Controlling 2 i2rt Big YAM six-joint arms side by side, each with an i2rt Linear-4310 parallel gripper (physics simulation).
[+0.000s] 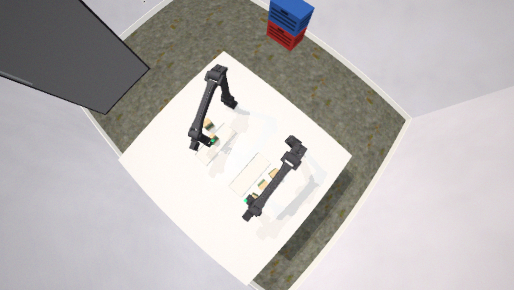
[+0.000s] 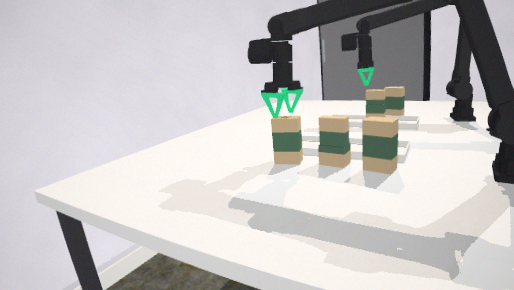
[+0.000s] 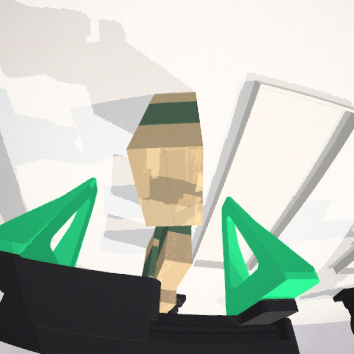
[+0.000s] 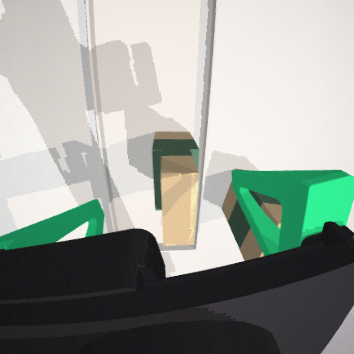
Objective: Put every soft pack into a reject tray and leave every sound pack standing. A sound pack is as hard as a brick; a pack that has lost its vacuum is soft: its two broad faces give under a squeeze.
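Places are measured from the left arm's base along level axes (x ahead, y left, z up), in millimetres.
Where they show: left gripper, fingertip midpoint: (image 2: 283, 115) (image 3: 161, 192); right gripper, fingertip midpoint: (image 1: 207, 141) (image 2: 366, 84) (image 4: 165, 192); left arm's base at its link origin: (image 2: 512, 175); right arm's base at its link origin: (image 1: 230, 103) (image 2: 462, 118) (image 3: 350, 291).
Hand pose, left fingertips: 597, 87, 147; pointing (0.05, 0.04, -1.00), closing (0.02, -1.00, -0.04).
Each offset is from my left fingertips to the centre of the thing, as dx, dy, dz. Level surfaces: height alone.
A tan pack with a green band @(-123, -607, -74) (image 2: 375, 103) (image 4: 180, 210) stands upright inside the far tray @(-106, -580, -136) (image 1: 205, 158) (image 4: 206, 75), at its end. My right gripper (image 2: 366, 84) (image 4: 165, 192) is open over it, with fingertips apart on both sides and touching nothing that I can see. Another pack @(-181, -732, -77) (image 1: 208, 124) (image 2: 394, 101) stands beside that tray. My left gripper (image 2: 282, 114) (image 3: 161, 192) is open above the leftmost near pack @(-5, -6, -77) (image 2: 287, 141) (image 3: 167, 185). A middle pack @(-145, -32, -77) (image 1: 262, 184) (image 2: 334, 141) and a right pack @(-277, -26, -77) (image 1: 273, 173) (image 2: 380, 145) stand in line with it. Softness does not show.
The near tray @(-126, -170, -136) (image 1: 250, 175) (image 3: 295, 135) lies beside the row of three packs, on the white table @(dz -147) (image 1: 170, 170). Both arms reach over the table. Blue and red crates (image 1: 287, 20) stand on the floor beyond the table.
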